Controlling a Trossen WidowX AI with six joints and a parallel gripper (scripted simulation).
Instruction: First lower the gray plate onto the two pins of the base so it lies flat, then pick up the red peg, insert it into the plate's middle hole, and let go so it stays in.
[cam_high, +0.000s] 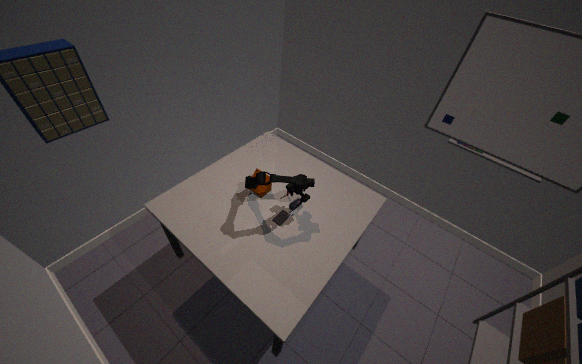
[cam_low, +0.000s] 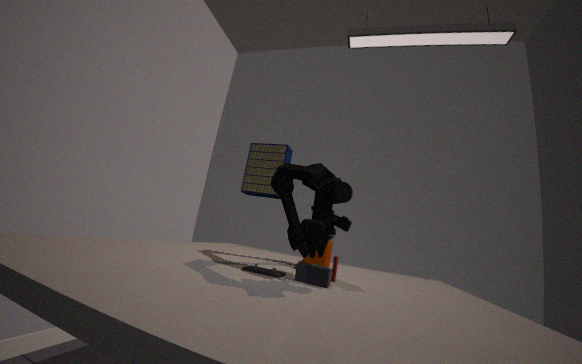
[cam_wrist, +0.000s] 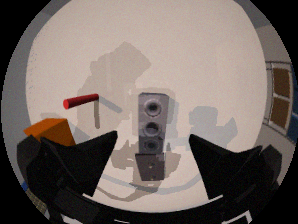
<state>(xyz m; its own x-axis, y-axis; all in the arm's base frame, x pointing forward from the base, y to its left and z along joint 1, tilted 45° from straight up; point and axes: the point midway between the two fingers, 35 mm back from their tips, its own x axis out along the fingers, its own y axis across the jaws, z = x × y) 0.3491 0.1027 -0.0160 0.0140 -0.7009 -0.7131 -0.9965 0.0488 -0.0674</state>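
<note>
Now: the dark block 40 mm below my gripper tip. The rest, counted from my gripper tip: red peg: 120 mm behind, 50 mm to the left, 30 mm below.
</note>
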